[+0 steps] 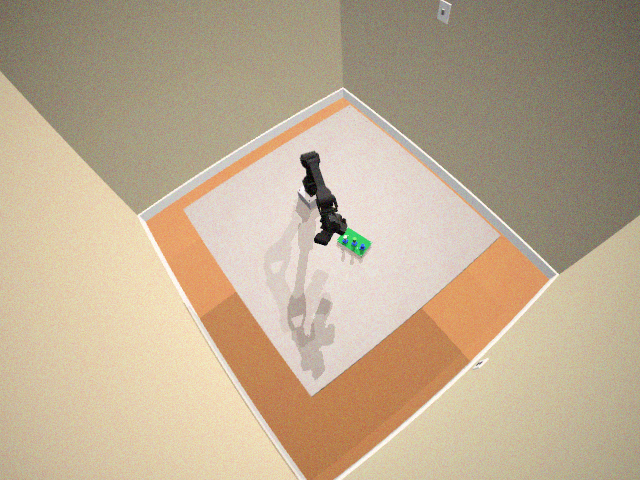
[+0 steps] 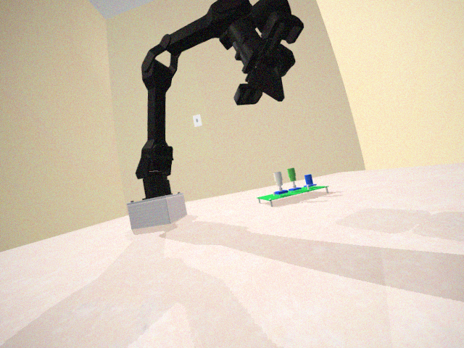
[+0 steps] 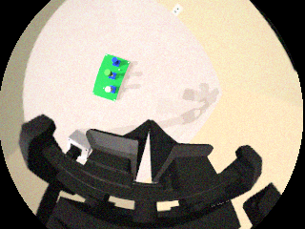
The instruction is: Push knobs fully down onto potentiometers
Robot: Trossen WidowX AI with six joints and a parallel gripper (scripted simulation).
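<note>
Right now my gripper tip is 14 cm above the white knob, 11 cm to the right of it and 2 cm past it. Round my gripper tip: green knob (14 cm to the left, 14 cm below, 2 cm ahead).
</note>
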